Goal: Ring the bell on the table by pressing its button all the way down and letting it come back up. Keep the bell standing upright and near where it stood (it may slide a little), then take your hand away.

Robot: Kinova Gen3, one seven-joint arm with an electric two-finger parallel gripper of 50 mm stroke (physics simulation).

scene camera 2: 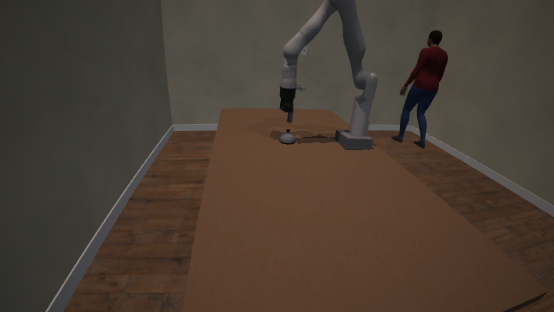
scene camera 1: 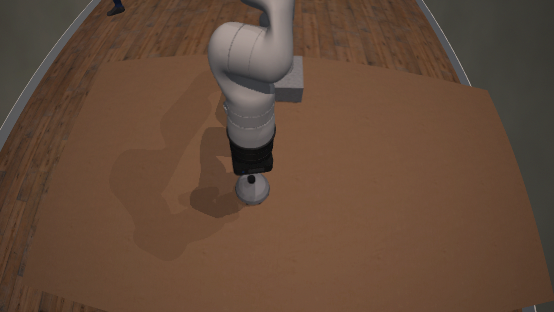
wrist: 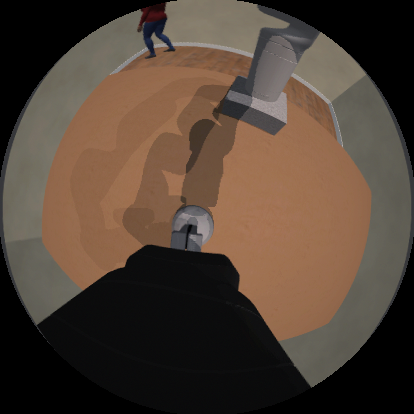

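The bell is a grey dome standing upright on the brown table. Its black button sticks up from the top. My gripper is shut and empty, pointing down. In scene camera 2 its tips are a little above the button, with a small gap between them. In the wrist view the fingertips overlap the dome and hide most of the button. In scene camera 1 the fingers are hidden behind the black wrist.
The arm's grey base block stands at the table's edge behind the bell. A person in a red top stands on the floor beyond the table. The arm's shadow falls beside the bell.
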